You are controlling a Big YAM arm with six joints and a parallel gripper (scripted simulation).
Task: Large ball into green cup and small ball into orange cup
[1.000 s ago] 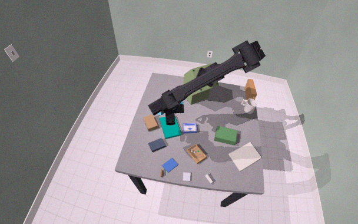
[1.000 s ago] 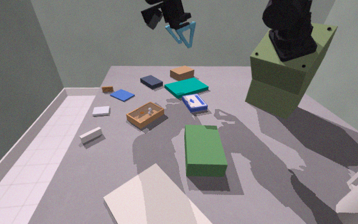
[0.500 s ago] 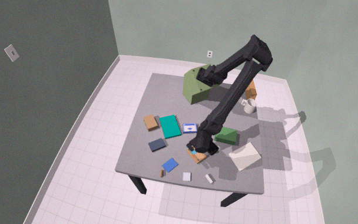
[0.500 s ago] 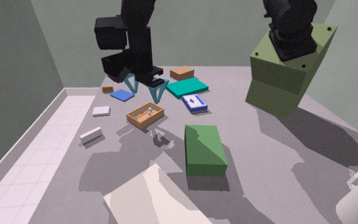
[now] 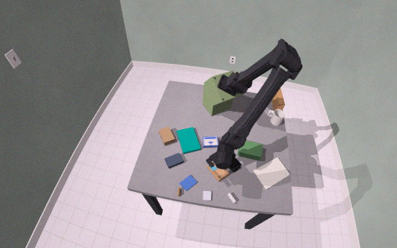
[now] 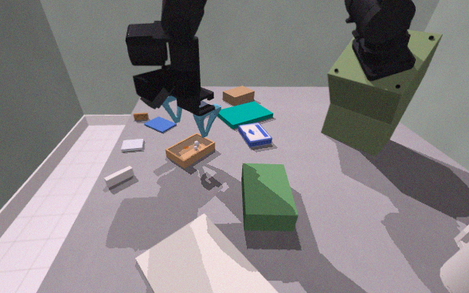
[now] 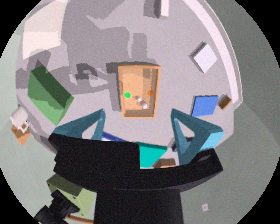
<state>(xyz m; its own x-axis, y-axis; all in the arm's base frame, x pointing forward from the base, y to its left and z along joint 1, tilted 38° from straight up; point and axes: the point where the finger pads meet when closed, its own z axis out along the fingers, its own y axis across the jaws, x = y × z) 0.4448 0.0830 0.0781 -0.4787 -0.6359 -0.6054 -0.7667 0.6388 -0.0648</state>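
Right now my hand is 70 mm above the wooden puzzle. The rest, counted from my hand: teal slab: 120 mm behind, 230 mm to the right, 70 mm below; green block: 190 mm behind, 140 mm to the left, 60 mm below; blue tile: 130 mm ahead, 120 mm to the right, 80 mm below.
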